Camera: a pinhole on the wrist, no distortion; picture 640 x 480 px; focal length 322.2 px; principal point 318.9 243.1 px. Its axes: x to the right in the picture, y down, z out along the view. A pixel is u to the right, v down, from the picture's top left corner.
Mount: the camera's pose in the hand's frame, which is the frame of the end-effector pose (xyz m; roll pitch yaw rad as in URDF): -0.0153 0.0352 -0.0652 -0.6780 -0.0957 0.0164
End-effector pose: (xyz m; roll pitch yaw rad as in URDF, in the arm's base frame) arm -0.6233 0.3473 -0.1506 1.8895 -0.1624 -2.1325
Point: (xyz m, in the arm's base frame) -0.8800 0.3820 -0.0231
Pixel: 516.0 193.6
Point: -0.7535 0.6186 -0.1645
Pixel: 188.3 69.4
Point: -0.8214 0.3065 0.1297
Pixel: 609.6 417.2
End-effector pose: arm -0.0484 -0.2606 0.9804 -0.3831 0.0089 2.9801
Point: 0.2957 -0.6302 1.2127
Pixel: 68.1 145.4
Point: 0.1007 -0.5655 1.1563
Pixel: 190.3 162.3
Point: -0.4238 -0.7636 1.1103
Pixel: 521.7 303.6
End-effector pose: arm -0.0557 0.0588 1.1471 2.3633 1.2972 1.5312
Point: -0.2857 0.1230 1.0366
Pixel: behind the camera
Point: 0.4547 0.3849 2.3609
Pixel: outside the picture
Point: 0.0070 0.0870 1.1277
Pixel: 517.3 107.9
